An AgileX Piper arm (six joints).
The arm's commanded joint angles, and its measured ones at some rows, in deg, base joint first. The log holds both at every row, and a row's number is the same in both.
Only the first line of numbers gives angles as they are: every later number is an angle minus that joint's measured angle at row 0.
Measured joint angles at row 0:
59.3 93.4 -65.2 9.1 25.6 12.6
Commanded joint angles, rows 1 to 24:
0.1 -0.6 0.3 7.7 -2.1 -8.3
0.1 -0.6 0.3 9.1 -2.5 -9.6
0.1 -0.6 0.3 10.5 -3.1 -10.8
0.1 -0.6 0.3 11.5 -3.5 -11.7
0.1 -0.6 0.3 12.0 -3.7 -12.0
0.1 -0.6 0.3 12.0 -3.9 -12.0
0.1 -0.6 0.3 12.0 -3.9 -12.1
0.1 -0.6 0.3 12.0 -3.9 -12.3
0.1 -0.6 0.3 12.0 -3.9 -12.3
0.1 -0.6 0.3 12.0 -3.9 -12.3
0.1 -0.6 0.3 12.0 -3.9 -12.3
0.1 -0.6 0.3 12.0 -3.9 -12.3
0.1 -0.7 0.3 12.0 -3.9 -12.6
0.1 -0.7 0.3 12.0 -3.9 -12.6
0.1 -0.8 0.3 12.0 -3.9 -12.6
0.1 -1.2 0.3 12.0 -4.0 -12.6
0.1 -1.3 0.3 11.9 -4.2 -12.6
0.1 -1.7 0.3 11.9 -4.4 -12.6
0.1 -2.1 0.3 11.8 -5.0 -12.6
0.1 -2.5 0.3 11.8 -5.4 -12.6
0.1 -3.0 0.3 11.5 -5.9 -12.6
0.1 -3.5 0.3 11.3 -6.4 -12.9
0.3 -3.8 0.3 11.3 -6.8 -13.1
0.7 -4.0 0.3 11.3 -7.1 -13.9
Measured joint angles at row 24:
0.0 -2.1 0.0 12.0 -4.9 -12.0
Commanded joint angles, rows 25 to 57:
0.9 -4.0 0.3 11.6 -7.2 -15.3
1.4 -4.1 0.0 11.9 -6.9 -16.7
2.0 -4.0 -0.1 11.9 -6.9 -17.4
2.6 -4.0 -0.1 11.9 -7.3 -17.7
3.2 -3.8 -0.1 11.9 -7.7 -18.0
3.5 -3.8 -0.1 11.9 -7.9 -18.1
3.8 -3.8 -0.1 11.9 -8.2 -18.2
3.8 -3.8 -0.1 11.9 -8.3 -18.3
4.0 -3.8 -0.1 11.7 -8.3 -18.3
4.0 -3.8 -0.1 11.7 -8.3 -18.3
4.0 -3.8 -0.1 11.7 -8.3 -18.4
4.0 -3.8 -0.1 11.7 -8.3 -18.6
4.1 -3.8 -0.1 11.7 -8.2 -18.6
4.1 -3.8 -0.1 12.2 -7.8 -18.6
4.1 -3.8 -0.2 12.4 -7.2 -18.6
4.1 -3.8 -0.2 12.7 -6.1 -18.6
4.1 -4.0 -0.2 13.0 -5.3 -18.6
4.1 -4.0 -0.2 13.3 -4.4 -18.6
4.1 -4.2 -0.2 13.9 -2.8 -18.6
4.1 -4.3 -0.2 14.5 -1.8 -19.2
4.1 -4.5 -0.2 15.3 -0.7 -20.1
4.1 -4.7 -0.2 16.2 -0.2 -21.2
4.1 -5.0 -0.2 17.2 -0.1 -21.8
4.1 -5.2 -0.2 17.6 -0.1 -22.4
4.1 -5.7 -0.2 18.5 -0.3 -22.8
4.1 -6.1 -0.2 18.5 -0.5 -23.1
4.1 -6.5 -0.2 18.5 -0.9 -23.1
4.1 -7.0 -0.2 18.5 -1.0 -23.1
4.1 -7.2 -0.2 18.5 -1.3 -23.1
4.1 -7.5 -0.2 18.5 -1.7 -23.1
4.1 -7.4 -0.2 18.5 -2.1 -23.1
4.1 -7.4 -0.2 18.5 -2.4 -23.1
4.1 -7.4 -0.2 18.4 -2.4 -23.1
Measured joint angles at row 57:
3.9 -6.4 0.0 18.0 -0.3 -22.2
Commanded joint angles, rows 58 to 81:
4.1 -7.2 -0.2 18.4 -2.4 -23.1
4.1 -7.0 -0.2 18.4 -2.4 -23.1
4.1 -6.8 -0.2 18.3 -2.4 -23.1
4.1 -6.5 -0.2 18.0 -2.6 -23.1
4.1 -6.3 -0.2 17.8 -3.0 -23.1
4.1 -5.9 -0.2 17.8 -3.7 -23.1
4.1 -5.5 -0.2 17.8 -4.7 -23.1
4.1 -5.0 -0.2 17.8 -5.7 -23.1
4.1 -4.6 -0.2 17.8 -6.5 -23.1
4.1 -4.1 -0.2 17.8 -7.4 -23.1
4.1 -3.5 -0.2 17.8 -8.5 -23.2
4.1 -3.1 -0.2 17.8 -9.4 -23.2
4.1 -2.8 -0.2 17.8 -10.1 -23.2
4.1 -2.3 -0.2 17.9 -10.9 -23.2
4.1 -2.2 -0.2 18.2 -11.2 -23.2
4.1 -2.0 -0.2 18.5 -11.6 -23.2
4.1 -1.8 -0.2 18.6 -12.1 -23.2
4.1 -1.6 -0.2 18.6 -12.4 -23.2
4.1 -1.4 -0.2 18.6 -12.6 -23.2
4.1 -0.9 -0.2 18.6 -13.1 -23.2
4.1 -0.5 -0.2 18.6 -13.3 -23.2
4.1 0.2 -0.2 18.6 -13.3 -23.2
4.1 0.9 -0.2 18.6 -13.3 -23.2
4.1 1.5 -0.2 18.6 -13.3 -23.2
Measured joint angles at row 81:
3.9 -0.8 0.0 18.5 -12.5 -22.8
